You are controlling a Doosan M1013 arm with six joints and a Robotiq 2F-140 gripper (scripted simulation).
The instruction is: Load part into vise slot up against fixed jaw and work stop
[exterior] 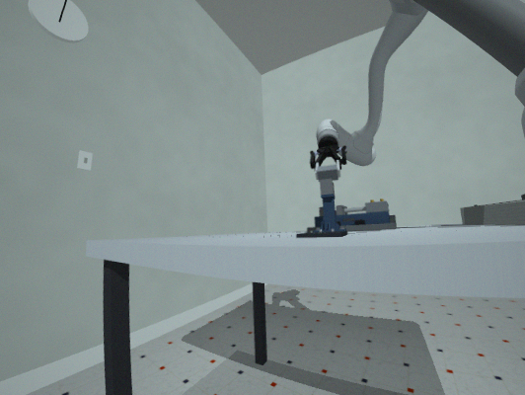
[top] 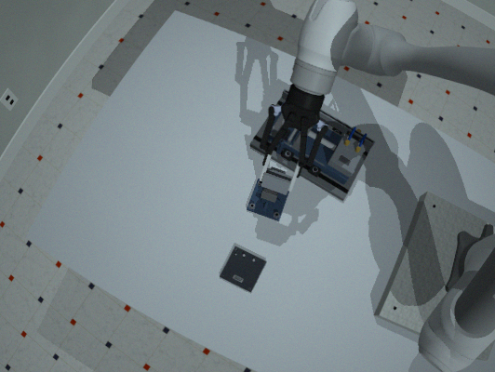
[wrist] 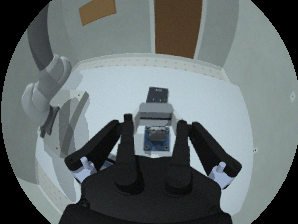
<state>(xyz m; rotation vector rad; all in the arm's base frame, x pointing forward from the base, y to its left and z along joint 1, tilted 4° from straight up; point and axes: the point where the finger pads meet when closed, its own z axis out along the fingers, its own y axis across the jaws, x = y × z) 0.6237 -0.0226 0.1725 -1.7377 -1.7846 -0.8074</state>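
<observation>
My gripper is now 1 cm to the right of the part and 1 cm above it. From my hand the other things lie so: vise: 17 cm to the right, 16 cm below, 6 cm behind; then air cylinder: 15 cm to the right, 15 cm behind, 12 cm below.
</observation>
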